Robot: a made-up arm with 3 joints. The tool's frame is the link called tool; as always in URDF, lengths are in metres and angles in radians. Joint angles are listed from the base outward. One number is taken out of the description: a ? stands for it. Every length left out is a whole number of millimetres.
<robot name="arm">
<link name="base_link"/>
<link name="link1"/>
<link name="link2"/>
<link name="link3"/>
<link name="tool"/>
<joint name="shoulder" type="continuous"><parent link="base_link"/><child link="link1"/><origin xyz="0.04 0 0.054" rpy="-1.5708 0 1.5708"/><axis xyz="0 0 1"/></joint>
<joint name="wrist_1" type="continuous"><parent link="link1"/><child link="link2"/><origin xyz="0.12 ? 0" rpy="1.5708 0 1.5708"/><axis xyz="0 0 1"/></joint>
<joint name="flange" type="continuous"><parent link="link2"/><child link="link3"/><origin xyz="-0.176 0.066 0" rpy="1.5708 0 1.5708"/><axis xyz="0 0 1"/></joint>
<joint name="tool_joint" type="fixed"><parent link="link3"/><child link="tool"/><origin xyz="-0.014 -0.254 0" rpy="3.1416 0 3.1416"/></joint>
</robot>
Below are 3 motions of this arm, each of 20 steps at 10 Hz.
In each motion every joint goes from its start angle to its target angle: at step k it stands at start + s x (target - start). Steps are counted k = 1, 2, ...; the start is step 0. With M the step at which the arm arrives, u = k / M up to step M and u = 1 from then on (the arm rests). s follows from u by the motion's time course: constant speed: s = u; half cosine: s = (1 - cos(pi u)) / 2; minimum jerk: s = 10 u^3 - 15 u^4 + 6 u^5.
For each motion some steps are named. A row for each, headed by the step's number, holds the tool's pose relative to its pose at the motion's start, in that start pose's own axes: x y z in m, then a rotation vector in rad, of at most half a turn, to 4 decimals.
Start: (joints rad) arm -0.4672 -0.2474 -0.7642
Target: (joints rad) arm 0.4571 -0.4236 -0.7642
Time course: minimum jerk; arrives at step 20
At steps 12, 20:
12: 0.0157 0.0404 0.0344 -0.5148 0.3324 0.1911
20: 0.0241 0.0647 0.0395 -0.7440 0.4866 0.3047

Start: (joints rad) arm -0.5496 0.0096 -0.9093
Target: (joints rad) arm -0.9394 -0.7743 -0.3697
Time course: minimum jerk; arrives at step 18
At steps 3, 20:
3: -0.0081 0.0035 0.0034 -0.0132 -0.0281 -0.0192
20: -0.2077 0.1417 -0.0661 -0.1671 -0.8579 -0.6547

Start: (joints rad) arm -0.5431 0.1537 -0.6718
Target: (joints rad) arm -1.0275 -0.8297 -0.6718
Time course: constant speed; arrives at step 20
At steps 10, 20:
10: -0.0776 0.0511 0.0099 -0.1138 -0.5346 -0.0225
20: -0.1521 0.1088 -0.0292 -0.2274 -1.0501 -0.1672

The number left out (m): 0.157
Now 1 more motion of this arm.
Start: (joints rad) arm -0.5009 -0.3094 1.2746
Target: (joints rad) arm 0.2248 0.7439 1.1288
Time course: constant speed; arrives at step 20
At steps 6, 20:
6: 0.0271 0.0670 0.0797 -0.3666 -0.1069 0.0762
20: 0.0131 0.3116 0.1231 -1.2032 -0.3283 -0.0372

